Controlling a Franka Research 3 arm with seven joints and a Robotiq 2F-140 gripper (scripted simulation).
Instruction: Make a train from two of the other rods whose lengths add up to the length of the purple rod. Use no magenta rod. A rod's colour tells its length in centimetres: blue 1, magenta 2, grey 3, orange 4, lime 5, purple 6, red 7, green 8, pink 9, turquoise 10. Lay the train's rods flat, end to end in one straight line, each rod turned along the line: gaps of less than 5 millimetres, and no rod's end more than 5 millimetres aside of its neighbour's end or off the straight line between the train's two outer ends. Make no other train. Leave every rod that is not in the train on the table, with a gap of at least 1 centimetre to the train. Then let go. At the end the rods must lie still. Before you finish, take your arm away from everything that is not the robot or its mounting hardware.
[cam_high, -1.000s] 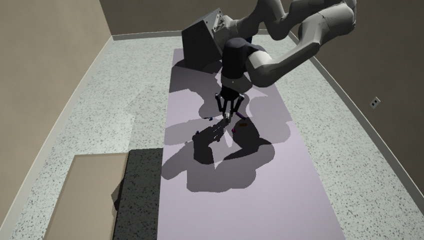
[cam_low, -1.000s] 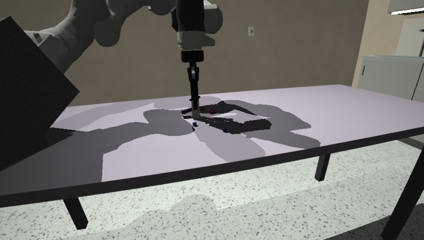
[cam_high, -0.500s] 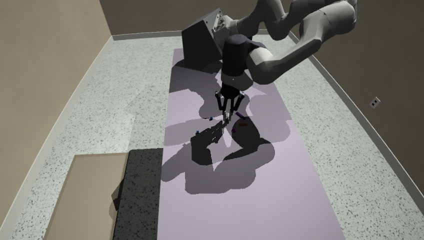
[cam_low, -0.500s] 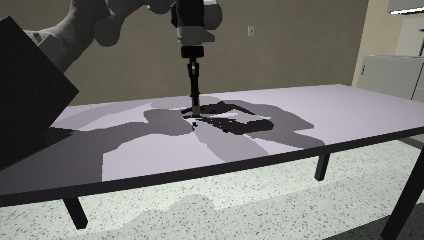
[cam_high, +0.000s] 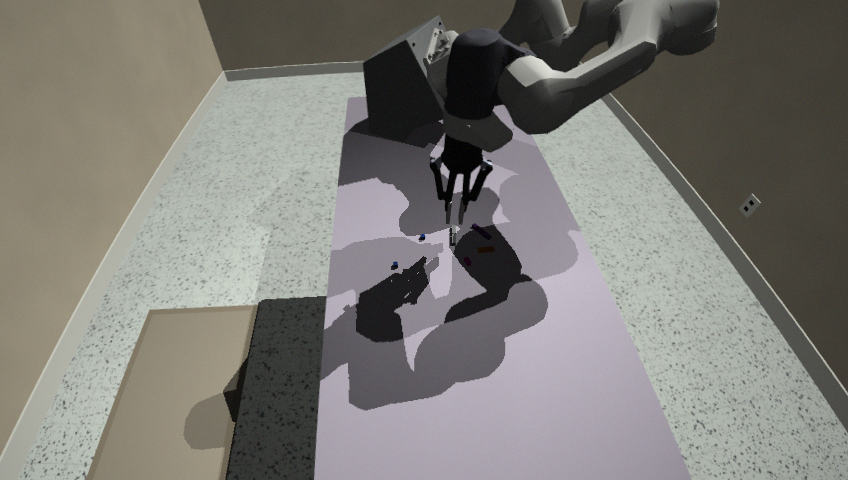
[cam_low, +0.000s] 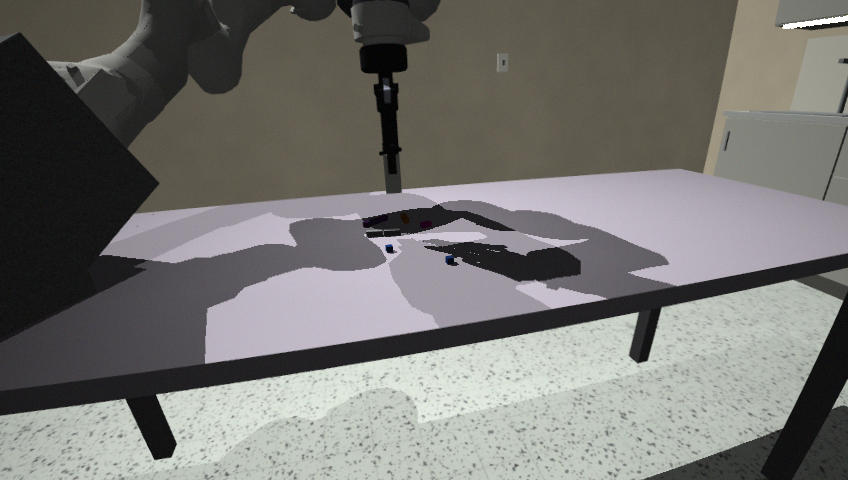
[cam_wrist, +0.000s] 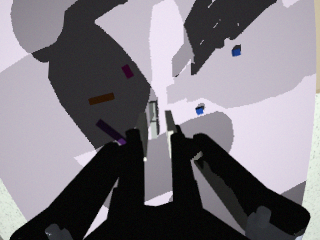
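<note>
The magenta rod is 110 mm below my hand, 60 mm ahead of it and 40 mm to the left of it. The rest, counted from my hand: purple rod (110 mm below, 80 mm to the left, 40 mm behind); orange rod (110 mm below, 90 mm to the left, 20 mm ahead).
</note>
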